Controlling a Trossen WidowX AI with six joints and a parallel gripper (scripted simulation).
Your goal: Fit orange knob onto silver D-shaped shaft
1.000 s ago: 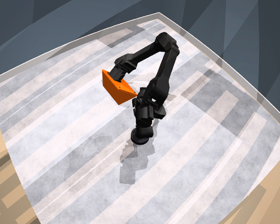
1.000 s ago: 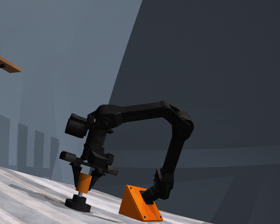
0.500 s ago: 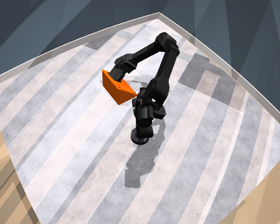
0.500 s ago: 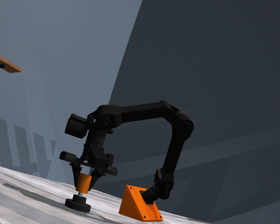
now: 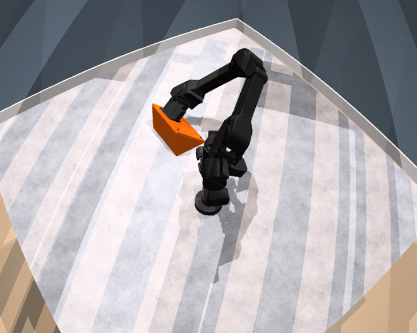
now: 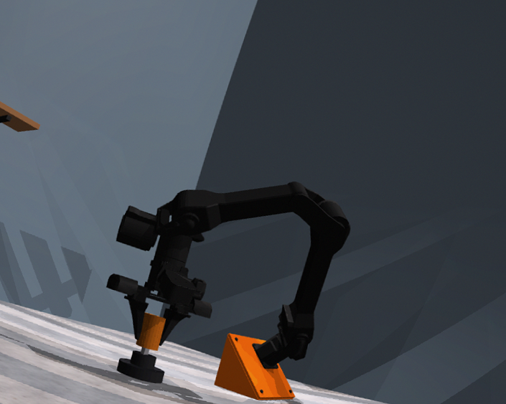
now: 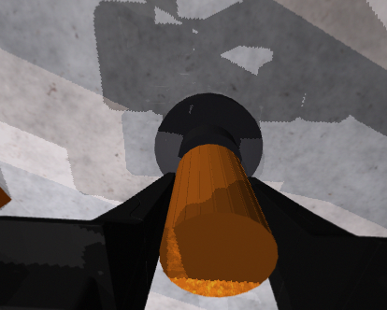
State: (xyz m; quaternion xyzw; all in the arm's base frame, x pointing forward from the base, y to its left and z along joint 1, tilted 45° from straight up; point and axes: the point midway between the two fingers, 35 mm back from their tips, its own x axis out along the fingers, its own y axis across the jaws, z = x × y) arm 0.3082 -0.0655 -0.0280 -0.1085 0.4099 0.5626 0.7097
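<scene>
Right now my gripper tip is 30 mm above the black round pedestal. Also, from my gripper tip: orange knob (30 mm above).
</scene>
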